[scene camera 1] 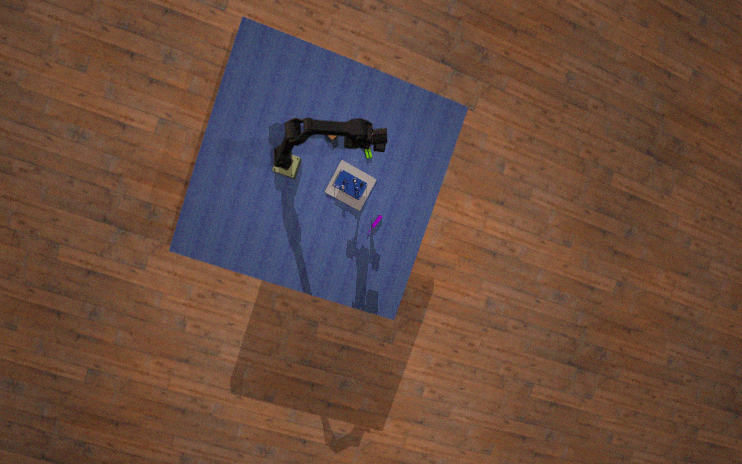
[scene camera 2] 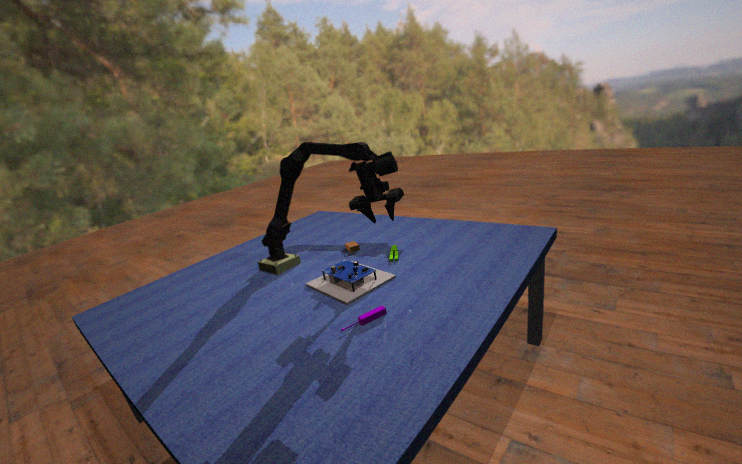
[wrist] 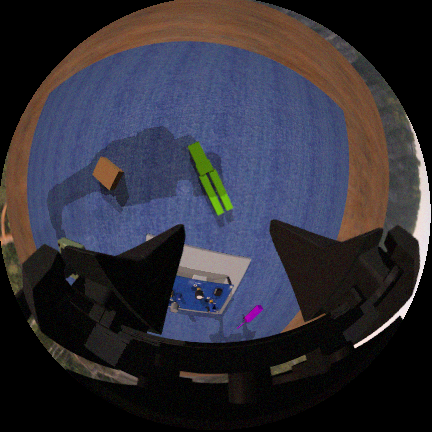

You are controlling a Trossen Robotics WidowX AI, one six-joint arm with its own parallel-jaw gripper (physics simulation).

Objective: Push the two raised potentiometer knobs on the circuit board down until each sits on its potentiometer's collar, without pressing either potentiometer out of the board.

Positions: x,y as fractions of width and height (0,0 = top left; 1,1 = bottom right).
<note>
The gripper (wrist: 0.53,0.53) is open and holds nothing. Also in view: a green clip-like tool (wrist: 0.47,0.38).
</note>
